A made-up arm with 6 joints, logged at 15 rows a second.
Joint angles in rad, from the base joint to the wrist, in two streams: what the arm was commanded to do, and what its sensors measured. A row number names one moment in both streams.
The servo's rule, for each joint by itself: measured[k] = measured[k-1] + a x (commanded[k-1-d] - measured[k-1]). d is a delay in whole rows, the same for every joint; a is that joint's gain. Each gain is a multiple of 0.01, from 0.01 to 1. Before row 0 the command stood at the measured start. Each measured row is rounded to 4 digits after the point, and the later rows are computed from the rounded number. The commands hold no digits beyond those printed.
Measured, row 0:
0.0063, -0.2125, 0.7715, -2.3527, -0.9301, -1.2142
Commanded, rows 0 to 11:
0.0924, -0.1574, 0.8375, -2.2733, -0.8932, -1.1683
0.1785, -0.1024, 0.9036, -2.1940, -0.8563, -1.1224
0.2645, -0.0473, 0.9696, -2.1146, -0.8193, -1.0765
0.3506, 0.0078, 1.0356, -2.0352, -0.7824, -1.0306
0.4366, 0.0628, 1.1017, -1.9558, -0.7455, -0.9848
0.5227, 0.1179, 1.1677, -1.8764, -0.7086, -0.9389
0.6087, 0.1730, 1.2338, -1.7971, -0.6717, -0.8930
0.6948, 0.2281, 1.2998, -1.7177, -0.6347, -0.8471
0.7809, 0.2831, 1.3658, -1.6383, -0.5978, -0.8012
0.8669, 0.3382, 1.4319, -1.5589, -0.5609, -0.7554
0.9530, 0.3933, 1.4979, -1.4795, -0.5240, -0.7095
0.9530, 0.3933, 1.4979, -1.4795, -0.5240, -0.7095
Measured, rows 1 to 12:
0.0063, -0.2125, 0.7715, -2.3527, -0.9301, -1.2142
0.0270, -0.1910, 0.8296, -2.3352, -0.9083, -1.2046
0.0634, -0.1564, 0.8947, -2.3041, -0.8776, -1.1873
0.1117, -0.1139, 0.9606, -2.2624, -0.8432, -1.1640
0.1690, -0.0664, 1.0266, -2.2124, -0.8073, -1.1360
0.2332, -0.0160, 1.0927, -2.1559, -0.7708, -1.1042
0.3027, 0.0362, 1.1587, -2.0944, -0.7341, -1.0695
0.3761, 0.0896, 1.2248, -2.0290, -0.6973, -1.0324
0.4526, 0.1436, 1.2908, -1.9605, -0.6604, -0.9935
0.5314, 0.1980, 1.3568, -1.8896, -0.6235, -0.9531
0.6119, 0.2527, 1.4229, -1.8168, -0.5866, -0.9116
0.6938, 0.3075, 1.4889, -1.7426, -0.5497, -0.8692
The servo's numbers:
d 1
a 0.24 0.39 0.88 0.22 0.59 0.21

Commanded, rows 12 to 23:
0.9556, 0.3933, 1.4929, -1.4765, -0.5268, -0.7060
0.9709, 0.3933, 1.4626, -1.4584, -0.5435, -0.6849
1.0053, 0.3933, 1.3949, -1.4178, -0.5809, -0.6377
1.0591, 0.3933, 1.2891, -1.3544, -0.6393, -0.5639
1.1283, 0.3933, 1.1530, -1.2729, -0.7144, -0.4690
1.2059, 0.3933, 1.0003, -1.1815, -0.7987, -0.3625
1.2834, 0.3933, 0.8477, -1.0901, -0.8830, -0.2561
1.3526, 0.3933, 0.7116, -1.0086, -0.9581, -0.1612
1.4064, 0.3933, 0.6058, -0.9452, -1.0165, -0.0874
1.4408, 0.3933, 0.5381, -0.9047, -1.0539, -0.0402
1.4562, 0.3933, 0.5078, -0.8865, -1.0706, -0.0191
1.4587, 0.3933, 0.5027, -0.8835, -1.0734, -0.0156
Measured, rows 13 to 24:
0.7560, 0.3410, 1.4968, -1.6847, -0.5345, -0.8357
0.8039, 0.3614, 1.4934, -1.6389, -0.5300, -0.8085
0.8440, 0.3738, 1.4663, -1.5992, -0.5380, -0.7825
0.8827, 0.3814, 1.4035, -1.5593, -0.5633, -0.7521
0.9250, 0.3860, 1.3028, -1.5142, -0.6081, -0.7126
0.9738, 0.3888, 1.1710, -1.4611, -0.6708, -0.6614
1.0295, 0.3906, 1.0208, -1.3996, -0.7463, -0.5986
1.0904, 0.3917, 0.8685, -1.3315, -0.8270, -0.5267
1.1533, 0.3923, 0.7304, -1.2605, -0.9043, -0.4499
1.2140, 0.3927, 0.6208, -1.1911, -0.9705, -0.3738
1.2684, 0.3929, 0.5480, -1.1281, -1.0197, -0.3037
1.3135, 0.3931, 0.5126, -1.0749, -1.0497, -0.2439

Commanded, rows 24 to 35:
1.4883, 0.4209, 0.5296, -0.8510, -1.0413, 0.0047
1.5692, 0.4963, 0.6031, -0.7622, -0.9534, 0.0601
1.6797, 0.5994, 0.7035, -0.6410, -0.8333, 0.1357
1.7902, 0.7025, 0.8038, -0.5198, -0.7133, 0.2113
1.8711, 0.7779, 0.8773, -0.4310, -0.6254, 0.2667
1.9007, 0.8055, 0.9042, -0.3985, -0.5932, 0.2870
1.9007, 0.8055, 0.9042, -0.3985, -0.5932, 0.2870
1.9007, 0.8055, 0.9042, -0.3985, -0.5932, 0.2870
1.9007, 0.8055, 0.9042, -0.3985, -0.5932, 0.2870
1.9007, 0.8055, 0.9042, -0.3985, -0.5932, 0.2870
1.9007, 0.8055, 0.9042, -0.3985, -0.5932, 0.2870
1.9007, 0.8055, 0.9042, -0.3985, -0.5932, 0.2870
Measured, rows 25 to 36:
1.3483, 0.3932, 0.5039, -1.0328, -1.0637, -0.1960
1.3819, 0.4040, 0.5265, -0.9928, -1.0505, -0.1539
1.4269, 0.4400, 0.5939, -0.9421, -0.9932, -0.1090
1.4876, 0.5022, 0.6903, -0.8759, -0.8989, -0.0576
1.5602, 0.5803, 0.7902, -0.7976, -0.7894, -0.0011
1.6348, 0.6574, 0.8668, -0.7169, -0.6926, 0.0551
1.6986, 0.7152, 0.8997, -0.6469, -0.6340, 0.1038
1.7471, 0.7504, 0.9037, -0.5923, -0.6099, 0.1423
1.7840, 0.7719, 0.9041, -0.5497, -0.6000, 0.1727
1.8120, 0.7850, 0.9042, -0.5164, -0.5960, 0.1967
1.8333, 0.7930, 0.9042, -0.4905, -0.5943, 0.2157
1.8495, 0.7979, 0.9042, -0.4703, -0.5937, 0.2307

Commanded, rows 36 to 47:
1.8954, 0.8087, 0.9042, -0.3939, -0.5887, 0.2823
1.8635, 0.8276, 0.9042, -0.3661, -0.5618, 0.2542
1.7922, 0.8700, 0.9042, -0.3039, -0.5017, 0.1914
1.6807, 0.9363, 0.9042, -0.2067, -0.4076, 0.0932
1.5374, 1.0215, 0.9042, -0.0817, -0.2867, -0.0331
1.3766, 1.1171, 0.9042, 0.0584, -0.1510, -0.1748
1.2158, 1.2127, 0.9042, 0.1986, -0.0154, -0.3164
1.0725, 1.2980, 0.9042, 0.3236, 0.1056, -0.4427
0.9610, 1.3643, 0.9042, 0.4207, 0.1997, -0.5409
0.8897, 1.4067, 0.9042, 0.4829, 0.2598, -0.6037
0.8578, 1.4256, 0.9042, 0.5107, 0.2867, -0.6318
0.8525, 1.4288, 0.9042, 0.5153, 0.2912, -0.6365
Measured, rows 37 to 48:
1.8618, 0.8009, 0.9042, -0.4545, -0.5934, 0.2425
1.8699, 0.8039, 0.9042, -0.4412, -0.5906, 0.2509
1.8684, 0.8131, 0.9042, -0.4247, -0.5736, 0.2516
1.8501, 0.8353, 0.9042, -0.3981, -0.5312, 0.2390
1.8094, 0.8747, 0.9042, -0.3560, -0.4583, 0.2084
1.7441, 0.9320, 0.9042, -0.2957, -0.3571, 0.1577
1.6559, 1.0042, 0.9042, -0.2178, -0.2355, 0.0879
1.5503, 1.0855, 0.9042, -0.1262, -0.1056, 0.0030
1.4356, 1.1684, 0.9042, -0.0272, 0.0190, -0.0906
1.3217, 1.2448, 0.9042, 0.0713, 0.1256, -0.1852
1.2180, 1.3079, 0.9042, 0.1619, 0.2048, -0.2731
1.1316, 1.3538, 0.9042, 0.2386, 0.2531, -0.3484

